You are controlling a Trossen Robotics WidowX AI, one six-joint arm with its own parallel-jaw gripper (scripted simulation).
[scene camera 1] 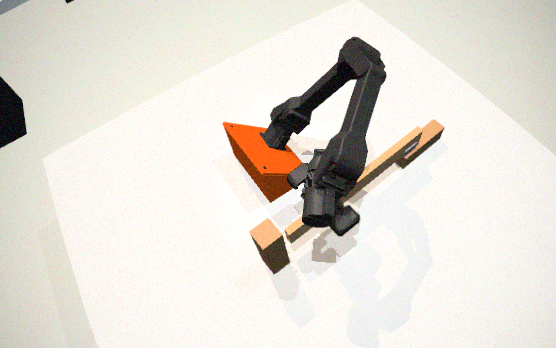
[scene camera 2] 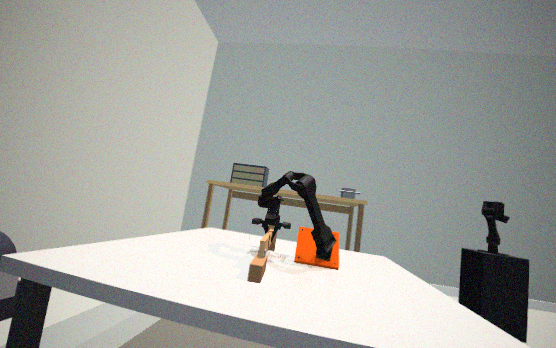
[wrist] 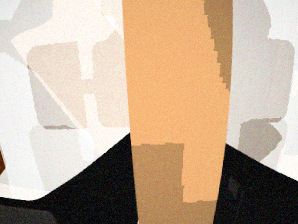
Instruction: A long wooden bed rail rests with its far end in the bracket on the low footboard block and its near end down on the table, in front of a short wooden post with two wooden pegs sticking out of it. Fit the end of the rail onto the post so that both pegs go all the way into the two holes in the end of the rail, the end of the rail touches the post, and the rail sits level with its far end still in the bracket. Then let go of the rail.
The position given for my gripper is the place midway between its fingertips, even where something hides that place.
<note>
In view: my gripper (scene camera 1: 322, 213) and a wooden rail (scene camera 1: 395, 152).
The wooden rail also shows in the wrist view (wrist: 178, 67). My gripper is seen too in the wrist view (wrist: 165, 138).
</note>
